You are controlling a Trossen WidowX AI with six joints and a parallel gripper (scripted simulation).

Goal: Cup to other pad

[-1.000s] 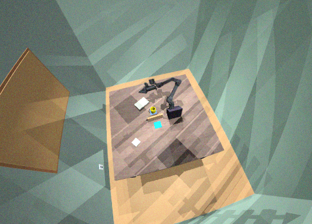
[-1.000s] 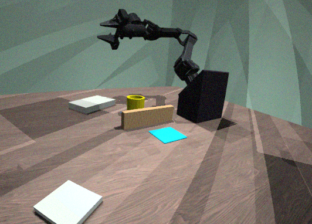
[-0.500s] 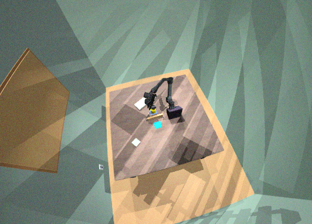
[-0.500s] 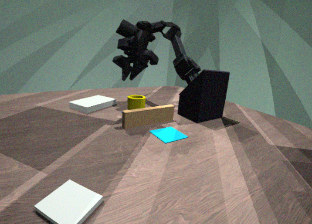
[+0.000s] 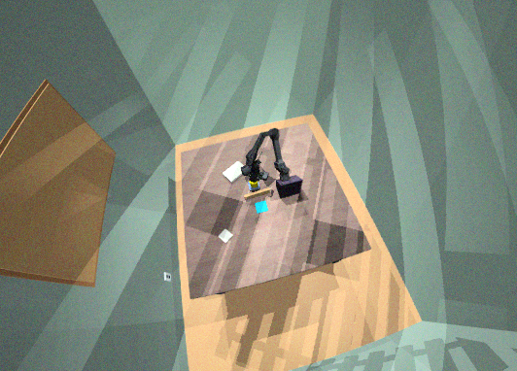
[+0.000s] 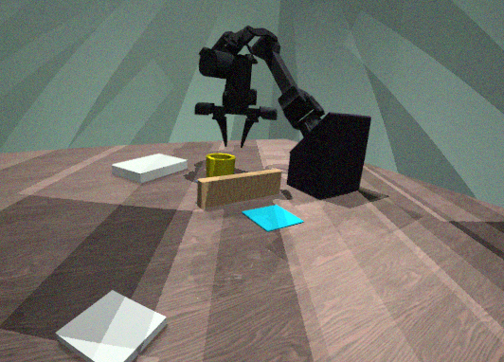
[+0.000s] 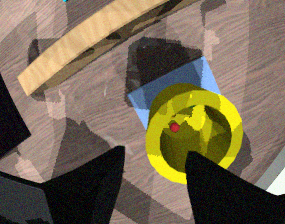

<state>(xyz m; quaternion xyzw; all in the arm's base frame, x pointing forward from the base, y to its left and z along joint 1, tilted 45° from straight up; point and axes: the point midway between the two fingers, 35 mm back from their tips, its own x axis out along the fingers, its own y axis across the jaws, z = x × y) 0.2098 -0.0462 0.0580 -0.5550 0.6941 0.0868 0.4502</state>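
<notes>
The yellow cup lies 20 mm ahead of my gripper tip, 20 mm to the right of it and 60 mm below it. The rest, counted from my gripper tip: blue pad 30 mm ahead, 20 mm to the right, 110 mm below; wooden bar 20 mm ahead, 90 mm to the left, 80 mm below; cyan pad 10 mm ahead, 190 mm to the left, 110 mm below.
</notes>
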